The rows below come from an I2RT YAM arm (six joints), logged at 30 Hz.
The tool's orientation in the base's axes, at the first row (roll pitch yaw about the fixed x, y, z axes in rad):
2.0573 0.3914 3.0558
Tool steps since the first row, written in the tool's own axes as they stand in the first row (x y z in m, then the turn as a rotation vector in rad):
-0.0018 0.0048 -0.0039 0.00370 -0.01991 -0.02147
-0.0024 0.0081 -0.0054 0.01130 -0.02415 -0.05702
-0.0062 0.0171 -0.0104 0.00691 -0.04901 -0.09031
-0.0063 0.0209 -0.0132 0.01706 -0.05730 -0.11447
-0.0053 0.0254 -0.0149 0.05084 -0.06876 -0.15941
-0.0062 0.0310 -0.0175 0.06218 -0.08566 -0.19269
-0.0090 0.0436 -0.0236 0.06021 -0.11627 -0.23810
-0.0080 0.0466 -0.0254 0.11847 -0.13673 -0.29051
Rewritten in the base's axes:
-0.0008 -0.0011 0.0063 -0.00296 -0.02814 -0.00840
-0.0016 -0.0009 0.0099 -0.01771 -0.06040 0.00060
-0.0020 -0.0010 0.0208 -0.01475 -0.10186 -0.00365
-0.0037 -0.0016 0.0252 -0.02777 -0.12606 -0.00386
-0.0064 -0.0007 0.0292 -0.06688 -0.16795 -0.00669
-0.0079 -0.0003 0.0353 -0.08075 -0.20421 -0.01044
-0.0106 0.0004 0.0493 -0.08139 -0.25881 -0.01507
-0.0129 0.0004 0.0521 -0.14228 -0.30968 -0.03137

